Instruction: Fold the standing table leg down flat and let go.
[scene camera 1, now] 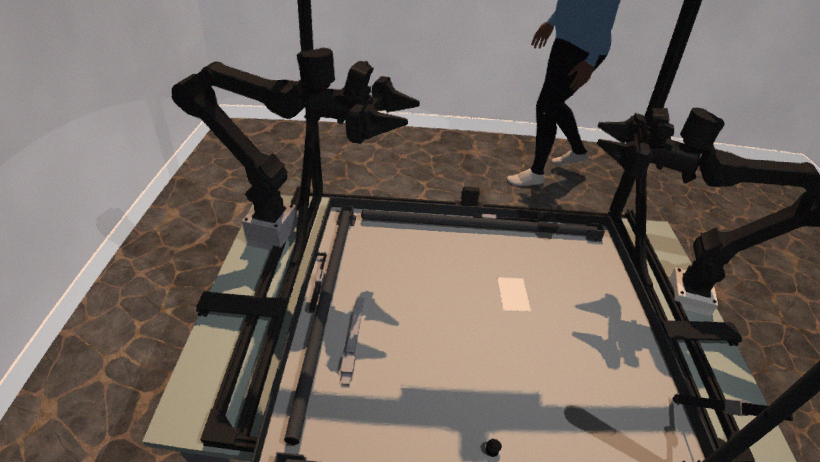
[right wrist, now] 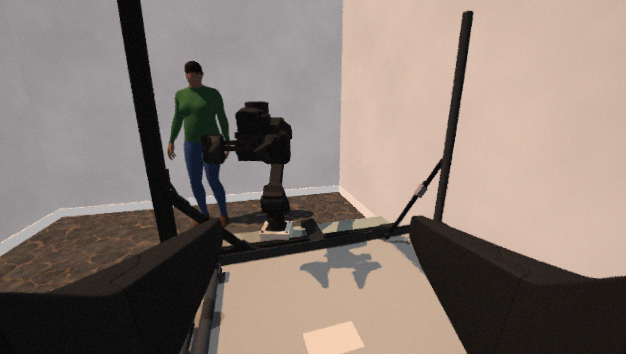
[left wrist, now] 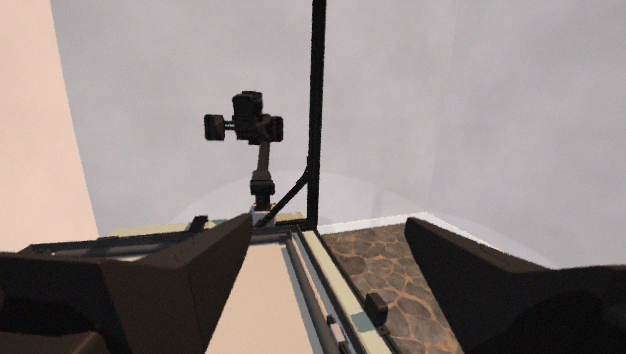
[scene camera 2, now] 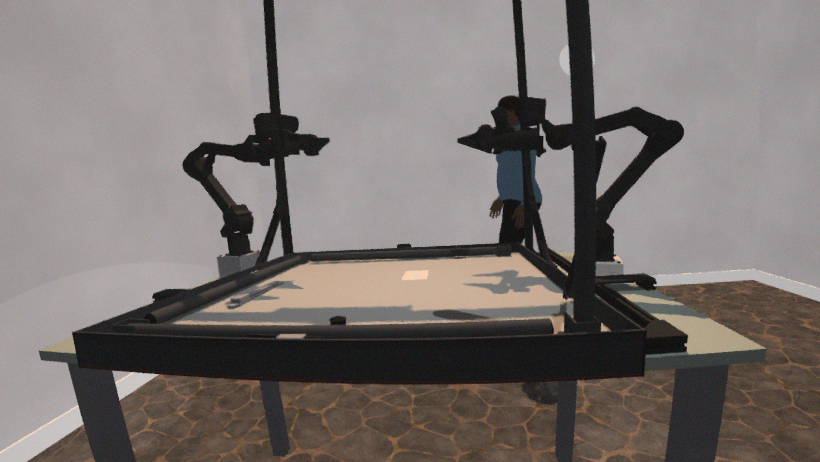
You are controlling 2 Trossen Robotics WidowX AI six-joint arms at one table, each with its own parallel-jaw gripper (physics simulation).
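Frame: origin at the left arm's base, x right, y ahead, z up, level; millimetres.
Seen in the pictures: left gripper, fingertip midpoint: (scene camera 1: 597,132) (right wrist: 232,154) (left wrist: 329,223) (scene camera 2: 461,142); right gripper, fingertip midpoint: (scene camera 1: 413,112) (right wrist: 317,227) (left wrist: 235,127) (scene camera 2: 321,138); left arm's base, link origin: (scene camera 1: 696,285) (right wrist: 276,226) (scene camera 2: 599,259); right arm's base, link origin: (scene camera 1: 269,212) (left wrist: 263,207) (scene camera 2: 239,253).
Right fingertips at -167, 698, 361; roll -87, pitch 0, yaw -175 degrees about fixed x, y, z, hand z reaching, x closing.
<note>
Pixels of each thing's middle, then the offset from my right fingertips to it, as dx, dy, dz. "pt": a spot on its surface instead.
- thin brace with a grey sleeve, body centre: (scene camera 1: 736,407) (right wrist: 420,191) -290, -638, -203
- left leg, surface spot: (scene camera 1: 321,327) pt -281, +70, -337
- far leg, surface spot: (scene camera 1: 459,221) pt +159, -88, -351
- grey metal bracket, body centre: (scene camera 1: 353,336) (scene camera 2: 258,291) -264, +11, -356
The upturned folding table (scene camera 1: 436,344) (scene camera 2: 367,358) lies underside up. Its standing leg (scene camera 1: 771,410) (scene camera 2: 580,160) (right wrist: 454,115) rises upright from the near right corner in both scene views. A thin brace with a grey sleeve (scene camera 1: 733,407) (right wrist: 420,190) runs slanting to it. Three other legs lie flat along the frame: the left leg (scene camera 1: 321,327), the far leg (scene camera 1: 459,221) and the near leg (scene camera 2: 344,328). My left gripper (scene camera 1: 599,134) (scene camera 2: 459,140) (left wrist: 329,223) is open and empty, high above the right side, away from the leg. My right gripper (scene camera 1: 413,113) (scene camera 2: 328,139) (right wrist: 317,227) is open and empty, high at the left.
Two thin dark posts (scene camera 2: 272,57) (scene camera 2: 519,57) with slanting supports stand at the far corners. A grey metal bracket (scene camera 1: 351,338) lies beside the left leg. Dark clamps (scene camera 1: 241,304) (scene camera 1: 704,331) sit at both sides. A person in blue (scene camera 1: 585,25) (scene camera 2: 513,177) stands behind the table.
</note>
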